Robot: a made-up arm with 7 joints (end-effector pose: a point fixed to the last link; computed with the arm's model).
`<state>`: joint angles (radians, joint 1 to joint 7).
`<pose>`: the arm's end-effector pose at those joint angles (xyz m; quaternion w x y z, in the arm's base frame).
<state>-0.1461 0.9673 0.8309 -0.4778 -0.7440 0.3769 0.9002</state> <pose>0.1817 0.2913 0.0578 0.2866 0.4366 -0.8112 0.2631</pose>
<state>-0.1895 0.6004 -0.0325 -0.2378 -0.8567 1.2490 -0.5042</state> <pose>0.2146 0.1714 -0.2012 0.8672 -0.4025 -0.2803 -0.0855</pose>
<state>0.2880 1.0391 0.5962 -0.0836 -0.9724 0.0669 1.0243</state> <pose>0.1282 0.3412 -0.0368 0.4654 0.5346 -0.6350 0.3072</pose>
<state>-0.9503 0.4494 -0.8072 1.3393 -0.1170 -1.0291 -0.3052</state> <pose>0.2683 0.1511 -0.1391 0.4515 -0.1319 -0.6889 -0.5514</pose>
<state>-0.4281 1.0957 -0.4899 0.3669 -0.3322 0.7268 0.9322</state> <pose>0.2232 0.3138 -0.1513 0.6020 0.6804 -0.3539 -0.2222</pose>
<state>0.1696 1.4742 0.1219 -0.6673 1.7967 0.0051 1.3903</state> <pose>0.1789 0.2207 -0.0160 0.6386 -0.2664 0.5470 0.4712</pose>
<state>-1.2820 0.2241 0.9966 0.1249 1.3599 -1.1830 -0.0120</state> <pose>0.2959 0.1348 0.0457 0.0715 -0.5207 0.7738 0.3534</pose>
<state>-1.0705 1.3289 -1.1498 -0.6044 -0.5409 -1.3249 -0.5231</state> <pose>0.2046 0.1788 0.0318 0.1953 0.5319 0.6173 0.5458</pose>
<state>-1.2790 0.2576 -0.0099 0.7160 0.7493 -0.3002 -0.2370</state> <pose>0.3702 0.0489 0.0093 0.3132 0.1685 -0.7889 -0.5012</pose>
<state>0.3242 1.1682 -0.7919 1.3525 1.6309 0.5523 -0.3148</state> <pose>-0.0653 0.4228 -0.0888 0.1420 0.1053 0.6393 -0.7484</pose>
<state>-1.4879 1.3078 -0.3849 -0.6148 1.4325 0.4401 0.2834</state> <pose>0.2061 0.1094 0.2072 0.4545 -0.7592 0.4390 0.1557</pose>
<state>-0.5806 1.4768 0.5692 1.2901 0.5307 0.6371 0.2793</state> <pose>0.0995 0.4606 0.0494 0.6011 0.7851 -0.0874 0.1209</pose>
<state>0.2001 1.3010 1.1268 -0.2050 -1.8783 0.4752 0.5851</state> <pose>0.1562 0.3317 0.1130 0.5389 0.0430 -0.7913 0.2855</pose>
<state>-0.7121 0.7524 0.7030 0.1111 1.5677 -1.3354 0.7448</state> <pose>0.2312 0.2458 -0.0271 0.2076 -0.4418 0.6643 0.5661</pose>
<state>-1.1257 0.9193 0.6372 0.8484 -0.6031 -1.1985 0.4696</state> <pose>0.2366 0.3002 0.0373 0.2610 -0.2887 0.8211 -0.4175</pose>
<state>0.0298 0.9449 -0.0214 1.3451 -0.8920 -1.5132 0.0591</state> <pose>-0.0156 0.3290 -0.0928 0.4034 0.4908 -0.7627 -0.1212</pose>
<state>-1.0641 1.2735 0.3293 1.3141 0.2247 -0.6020 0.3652</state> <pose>0.2145 0.3672 0.0576 0.2953 0.6318 -0.7163 -0.0238</pose>
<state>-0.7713 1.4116 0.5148 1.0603 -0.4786 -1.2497 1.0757</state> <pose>0.1409 0.3590 0.0848 0.3256 -0.4898 0.7309 -0.3462</pose>
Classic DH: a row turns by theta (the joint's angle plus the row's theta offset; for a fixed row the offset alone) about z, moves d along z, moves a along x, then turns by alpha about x. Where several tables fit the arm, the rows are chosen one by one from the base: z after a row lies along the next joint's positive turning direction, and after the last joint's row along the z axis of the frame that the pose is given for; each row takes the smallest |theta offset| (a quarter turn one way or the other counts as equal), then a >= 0, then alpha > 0; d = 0 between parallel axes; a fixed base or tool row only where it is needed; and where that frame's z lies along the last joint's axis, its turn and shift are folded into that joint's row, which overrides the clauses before.
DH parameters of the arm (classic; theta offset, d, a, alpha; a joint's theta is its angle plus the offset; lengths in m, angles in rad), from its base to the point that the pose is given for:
base (fixed): -0.071 0.0498 0.0181 -1.3004
joint 1: -1.3111 0.0794 -0.0118 -1.5708
joint 2: 1.2915 0.0017 -0.0023 1.5708
joint 3: 1.5708 -0.206 0.0219 -1.5708
joint 4: 1.5708 -0.0108 0.0388 1.5708
joint 5: 0 0.1143 0.0266 -1.5708
joint 6: -1.5708 0.0096 0.0628 1.5708
joint 7: -1.5706 0.0369 -0.0052 1.8209
tool (fixed): 1.5709 0.0131 0 0

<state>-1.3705 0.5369 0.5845 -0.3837 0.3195 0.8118 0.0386</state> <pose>0.2693 0.2117 0.1870 0.2391 0.3172 -0.8972 0.1931</pose>
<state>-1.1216 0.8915 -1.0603 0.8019 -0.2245 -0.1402 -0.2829</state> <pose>0.3384 0.2170 -0.0644 0.6054 0.1045 -0.5259 -0.5882</pose>
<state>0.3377 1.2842 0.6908 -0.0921 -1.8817 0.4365 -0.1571</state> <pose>0.1610 0.3525 0.0029 0.6745 -0.2091 -0.6875 0.1693</pose>
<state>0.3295 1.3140 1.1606 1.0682 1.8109 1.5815 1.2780</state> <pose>-0.0347 0.4327 0.0972 0.2968 -0.6388 -0.6315 0.3240</pose>
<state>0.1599 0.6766 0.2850 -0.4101 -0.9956 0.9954 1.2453</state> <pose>0.1520 0.2168 -0.1612 0.7969 0.4692 -0.3488 0.1524</pose>
